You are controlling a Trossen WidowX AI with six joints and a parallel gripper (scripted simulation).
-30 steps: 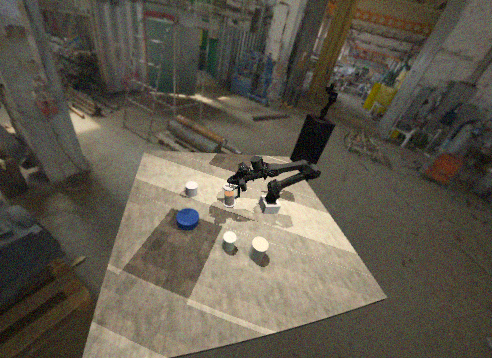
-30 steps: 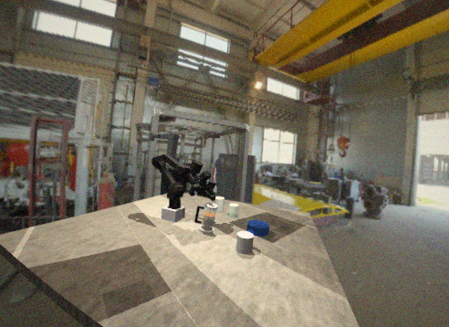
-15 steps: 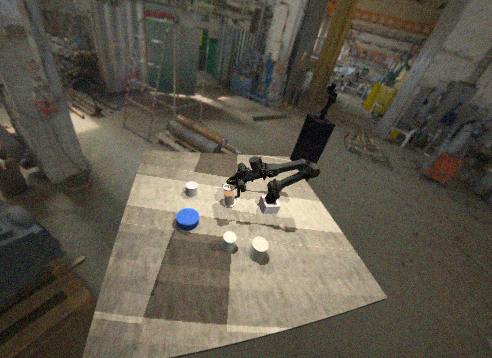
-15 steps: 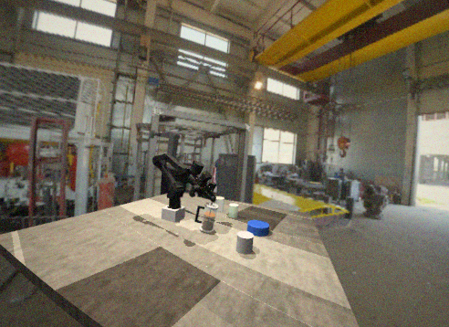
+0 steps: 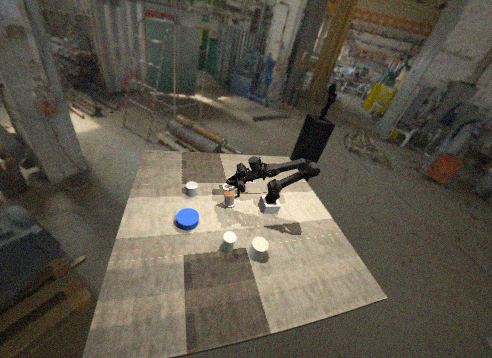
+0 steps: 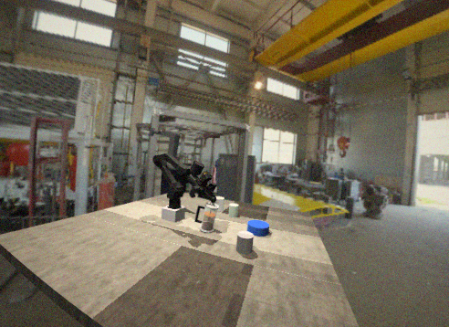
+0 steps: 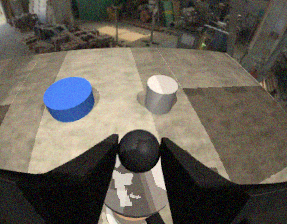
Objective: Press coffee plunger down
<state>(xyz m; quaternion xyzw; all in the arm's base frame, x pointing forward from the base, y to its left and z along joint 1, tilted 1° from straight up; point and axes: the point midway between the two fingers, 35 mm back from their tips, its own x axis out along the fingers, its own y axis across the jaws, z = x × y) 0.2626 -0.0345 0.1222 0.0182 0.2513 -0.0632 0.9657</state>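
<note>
Right now the coffee press is 40 mm behind my gripper tip and 80 mm below it. From my gripper tip the other things lie so: flat blue cylinder: 210 mm ahead, 150 mm to the left, 150 mm below; then white cup: 140 mm behind, 360 mm to the left, 130 mm below; then pale green cup: 310 mm to the left, 140 mm below.
</note>
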